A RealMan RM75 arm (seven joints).
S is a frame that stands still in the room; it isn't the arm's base.
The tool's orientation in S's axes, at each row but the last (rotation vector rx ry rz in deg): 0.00, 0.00, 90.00; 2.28, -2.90, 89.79; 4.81, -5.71, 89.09; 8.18, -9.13, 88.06; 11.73, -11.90, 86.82; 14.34, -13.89, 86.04; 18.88, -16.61, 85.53; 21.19, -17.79, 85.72; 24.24, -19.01, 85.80; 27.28, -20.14, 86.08; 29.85, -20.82, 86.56; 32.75, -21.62, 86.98; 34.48, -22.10, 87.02
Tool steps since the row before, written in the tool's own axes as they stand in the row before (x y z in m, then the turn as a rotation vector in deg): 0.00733, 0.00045, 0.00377, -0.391, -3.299, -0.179; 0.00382, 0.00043, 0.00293, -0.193, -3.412, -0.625; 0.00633, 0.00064, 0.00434, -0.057, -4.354, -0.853; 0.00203, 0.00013, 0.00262, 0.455, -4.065, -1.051; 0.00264, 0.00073, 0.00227, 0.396, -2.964, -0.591; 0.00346, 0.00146, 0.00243, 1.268, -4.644, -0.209; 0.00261, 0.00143, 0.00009, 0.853, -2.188, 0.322; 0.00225, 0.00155, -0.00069, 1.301, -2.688, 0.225; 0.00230, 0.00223, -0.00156, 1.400, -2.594, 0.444; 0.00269, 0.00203, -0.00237, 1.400, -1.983, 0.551; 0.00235, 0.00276, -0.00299, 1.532, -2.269, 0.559; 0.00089, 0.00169, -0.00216, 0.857, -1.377, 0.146; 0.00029, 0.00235, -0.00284, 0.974, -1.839, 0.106
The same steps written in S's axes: -0.00045, 0.00733, 0.00377, 3.299, -0.391, -0.179; -0.00044, 0.00365, 0.00314, 3.416, -0.168, -0.612; -0.00060, 0.00579, 0.00504, 4.362, -0.020, -0.814; -0.00011, 0.00149, 0.00296, 4.090, 0.528, -0.912; -0.00063, 0.00199, 0.00288, 2.983, 0.402, -0.479; -0.00128, 0.00261, 0.00340, 4.707, 1.021, 0.132; -0.00127, 0.00244, 0.00114, 2.239, 0.553, 0.548; -0.00144, 0.00239, 0.00040, 2.760, 0.981, 0.626; -0.00218, 0.00281, -0.00017, 2.681, 0.969, 0.871; -0.00206, 0.00353, -0.00051, 2.080, 0.918, 1.014; -0.00293, 0.00354, -0.00098, 2.370, 1.030, 1.063; -0.00190, 0.00189, -0.00106, 1.413, 0.675, 0.446; -0.00269, 0.00179, -0.00180, 1.870, 0.815, 0.425
